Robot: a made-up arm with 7 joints.
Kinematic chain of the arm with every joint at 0, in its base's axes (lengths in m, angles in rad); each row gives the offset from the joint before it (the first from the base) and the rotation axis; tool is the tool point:
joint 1: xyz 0 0 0.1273 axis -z
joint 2: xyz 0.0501 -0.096 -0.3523 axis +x
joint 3: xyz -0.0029 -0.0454 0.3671 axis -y
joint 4: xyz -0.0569 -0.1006 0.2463 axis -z
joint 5: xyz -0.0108 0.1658 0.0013 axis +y
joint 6: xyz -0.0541 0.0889 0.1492 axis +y
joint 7: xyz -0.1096 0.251 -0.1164 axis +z
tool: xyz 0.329 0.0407 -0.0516
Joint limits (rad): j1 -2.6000..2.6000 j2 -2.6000..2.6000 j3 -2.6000..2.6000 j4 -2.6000..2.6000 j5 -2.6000..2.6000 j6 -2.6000..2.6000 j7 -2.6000..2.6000
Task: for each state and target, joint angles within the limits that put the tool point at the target. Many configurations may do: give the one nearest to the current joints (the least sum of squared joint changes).
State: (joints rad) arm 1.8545 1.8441 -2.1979 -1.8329 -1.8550 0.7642 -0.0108
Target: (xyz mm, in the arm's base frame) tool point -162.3 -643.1 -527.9
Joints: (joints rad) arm 1.3394 2.0771 -2.6000 -1.7916 -1.9445 0.5374 -0.5041
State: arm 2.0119 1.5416 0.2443 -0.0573 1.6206 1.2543 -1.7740
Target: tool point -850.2 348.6 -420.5
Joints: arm 2.0256 1.8482 0.2711 -0.0388 1.7407 1.2439 -1.6223
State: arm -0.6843 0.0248 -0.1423 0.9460 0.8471 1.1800 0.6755
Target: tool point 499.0 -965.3 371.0
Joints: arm 0.1484 0.8301 0.2663 1.5992 1.0369 1.3051 0.8785
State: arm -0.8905 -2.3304 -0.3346 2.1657 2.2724 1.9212 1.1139
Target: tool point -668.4 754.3 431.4
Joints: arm -0.9979 -1.9453 -0.1198 2.5399 1.7126 1.7382 1.4204
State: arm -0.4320 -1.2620 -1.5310 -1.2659 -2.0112 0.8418 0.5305
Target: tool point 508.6 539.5 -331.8
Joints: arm 0.0667 -1.2710 -2.0278 -0.8671 -2.0341 0.8363 0.0158
